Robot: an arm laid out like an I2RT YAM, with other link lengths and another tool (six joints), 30 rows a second.
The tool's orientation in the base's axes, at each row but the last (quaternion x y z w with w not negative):
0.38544, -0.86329, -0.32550, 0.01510
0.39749, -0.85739, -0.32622, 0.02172
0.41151, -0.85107, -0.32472, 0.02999
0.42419, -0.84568, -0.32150, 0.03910
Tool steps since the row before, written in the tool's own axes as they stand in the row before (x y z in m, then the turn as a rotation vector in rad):
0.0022, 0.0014, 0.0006, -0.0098, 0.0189, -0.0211
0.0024, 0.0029, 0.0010, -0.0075, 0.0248, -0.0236
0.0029, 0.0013, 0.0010, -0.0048, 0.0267, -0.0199
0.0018, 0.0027, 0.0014, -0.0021, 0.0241, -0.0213
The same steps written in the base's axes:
-0.0026, -0.0005, -0.0002, 0.0003, 0.0043, 0.0297
-0.0039, 0.0002, 0.0004, -0.0044, 0.0041, 0.0345
-0.0031, -0.0010, -0.0007, -0.0087, 0.0050, 0.0321
-0.0035, 0.0005, 0.0001, -0.0081, 0.0011, 0.0312

